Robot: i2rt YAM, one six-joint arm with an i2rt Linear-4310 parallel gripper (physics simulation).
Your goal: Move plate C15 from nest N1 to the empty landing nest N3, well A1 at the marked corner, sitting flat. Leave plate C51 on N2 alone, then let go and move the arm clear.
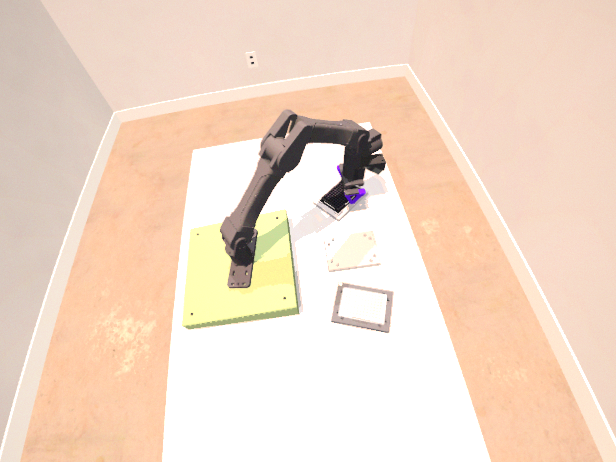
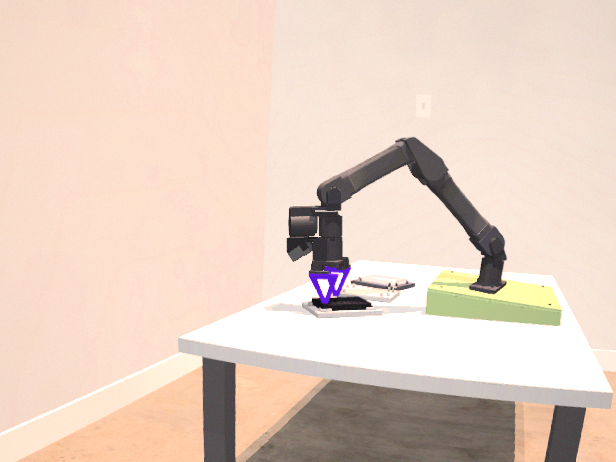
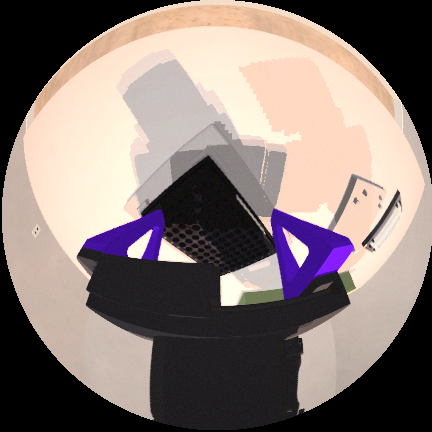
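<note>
A black well plate (image 1: 332,198) (image 2: 350,303) (image 3: 210,250) sits on a light nest (image 1: 324,206) (image 2: 345,313) (image 3: 212,136), turned at an angle. My gripper (image 1: 348,185) (image 2: 331,298) (image 3: 217,214) is open, pointing down, its purple fingertips low over opposite sides of the black plate; contact cannot be told. A pale nest (image 1: 350,262) (image 2: 375,294) (image 3: 350,200) with corner pegs stands empty in the middle. A white plate (image 1: 364,305) (image 2: 382,281) (image 3: 388,230) sits on a dark grey nest (image 1: 362,326) (image 2: 359,285). Plate and nest labels and the corner marks are not legible.
The arm's base is on a green block (image 1: 240,300) (image 2: 492,310) beside the nests. The white table (image 1: 300,390) (image 2: 400,350) carries the block and nests. The table's edge lies beyond the black plate's nest. Arm shadows cross that nest.
</note>
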